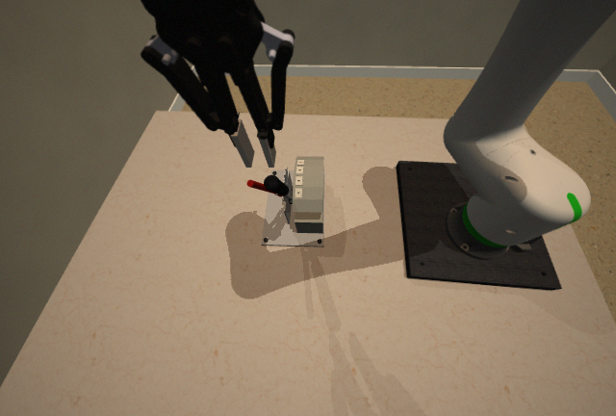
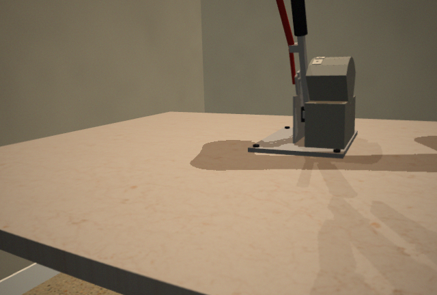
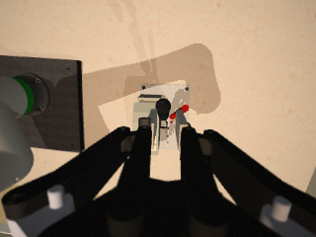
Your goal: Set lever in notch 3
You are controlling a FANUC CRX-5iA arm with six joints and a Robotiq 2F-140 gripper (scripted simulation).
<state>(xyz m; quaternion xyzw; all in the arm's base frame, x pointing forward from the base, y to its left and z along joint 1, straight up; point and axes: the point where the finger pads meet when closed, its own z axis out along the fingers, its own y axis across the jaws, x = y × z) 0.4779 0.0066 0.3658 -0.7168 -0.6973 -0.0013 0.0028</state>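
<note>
My hand is 21 cm above the red bar, 5 cm to the left of it and 1 cm short of it.
</note>
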